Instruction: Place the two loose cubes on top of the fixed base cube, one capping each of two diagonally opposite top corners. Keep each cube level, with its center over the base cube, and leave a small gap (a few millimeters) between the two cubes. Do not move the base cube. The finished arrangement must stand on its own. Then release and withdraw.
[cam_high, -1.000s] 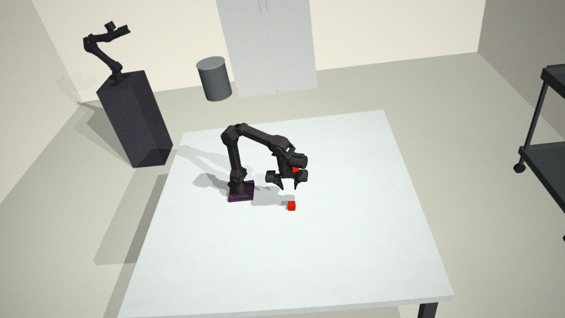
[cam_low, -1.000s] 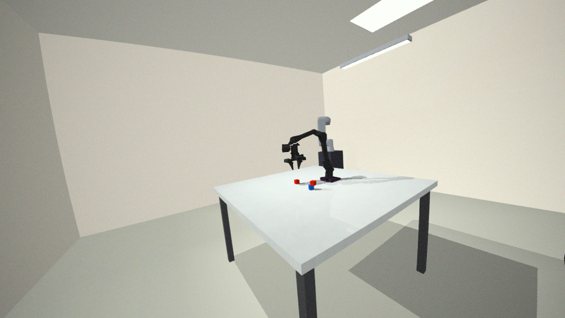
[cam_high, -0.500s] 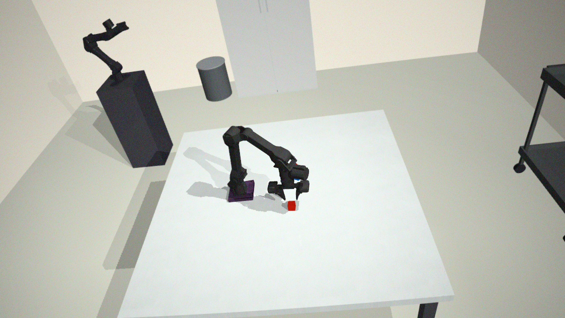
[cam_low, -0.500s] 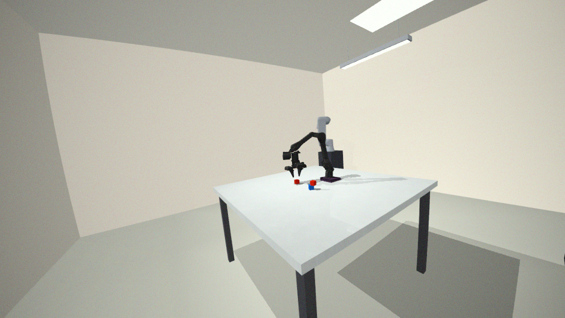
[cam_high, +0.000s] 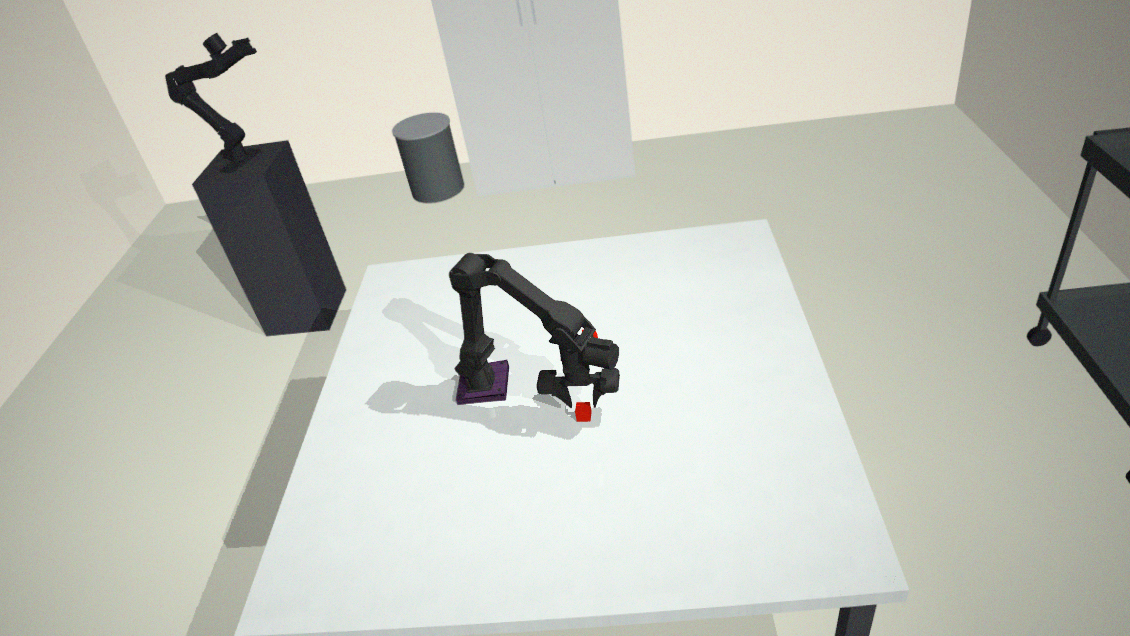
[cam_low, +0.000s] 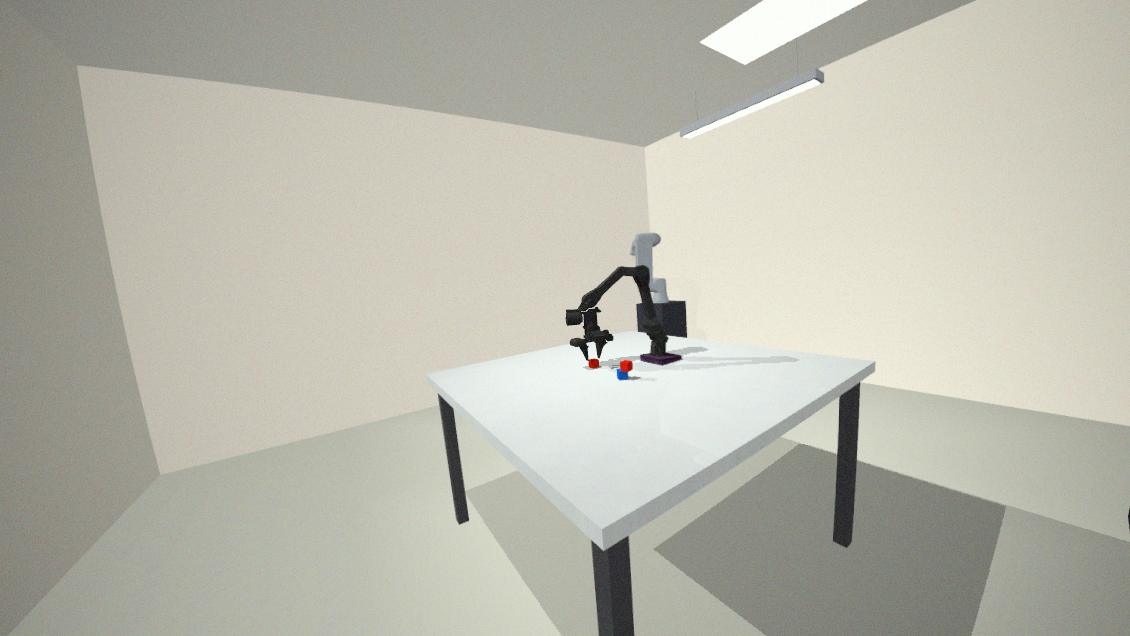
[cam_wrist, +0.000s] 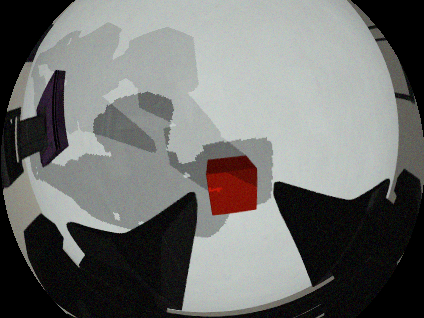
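Right now the red cube is 23 cm to the left of my gripper tip, 2 cm ahead of it and 2 cm above it. From my gripper tip the other things lie so: blue cube 22 cm to the left, 3 cm ahead, 2 cm below.
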